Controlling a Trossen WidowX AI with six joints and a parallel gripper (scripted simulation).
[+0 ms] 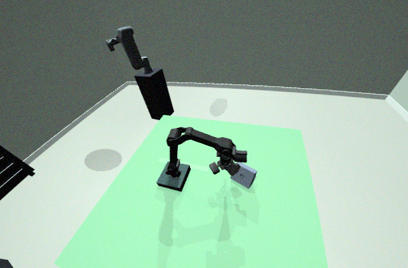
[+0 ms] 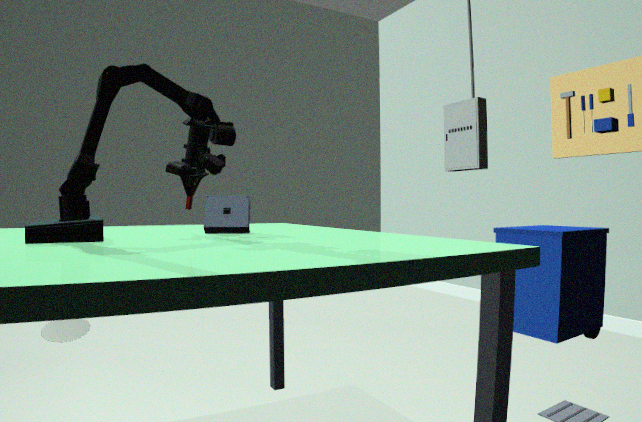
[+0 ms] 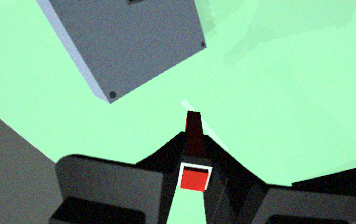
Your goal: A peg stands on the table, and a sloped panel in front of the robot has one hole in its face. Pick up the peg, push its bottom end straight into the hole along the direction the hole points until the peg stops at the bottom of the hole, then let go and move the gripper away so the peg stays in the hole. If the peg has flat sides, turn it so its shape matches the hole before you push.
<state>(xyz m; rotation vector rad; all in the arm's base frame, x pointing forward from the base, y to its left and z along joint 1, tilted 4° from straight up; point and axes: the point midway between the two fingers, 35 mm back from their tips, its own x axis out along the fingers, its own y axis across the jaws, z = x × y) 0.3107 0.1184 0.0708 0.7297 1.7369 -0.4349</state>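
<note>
My gripper tip is 110 mm short of the panel, 10 mm to the right of it and 60 mm above it. Round my gripper tip: red square peg 20 mm above.
</note>
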